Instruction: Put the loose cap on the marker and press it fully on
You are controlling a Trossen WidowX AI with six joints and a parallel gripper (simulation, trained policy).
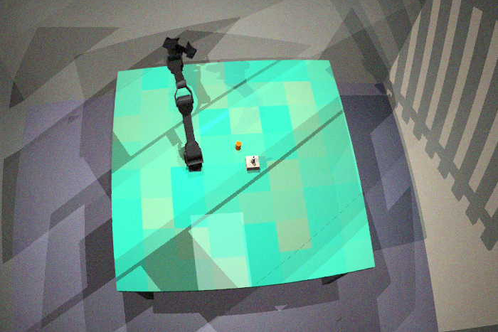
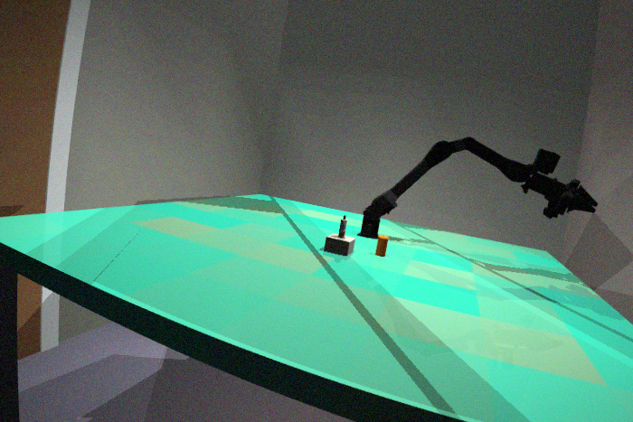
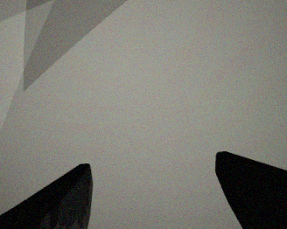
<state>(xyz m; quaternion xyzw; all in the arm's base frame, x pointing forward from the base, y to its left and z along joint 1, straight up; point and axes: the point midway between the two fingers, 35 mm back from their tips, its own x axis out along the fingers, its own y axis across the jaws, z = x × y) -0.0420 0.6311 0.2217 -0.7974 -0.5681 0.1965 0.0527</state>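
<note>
My gripper tip is 26 cm short of the orange-brown cap, 58 cm to the left of it and 19 cm above it. Round my gripper tip: white holder block: 32 cm ahead, 68 cm to the right, 20 cm below.
</note>
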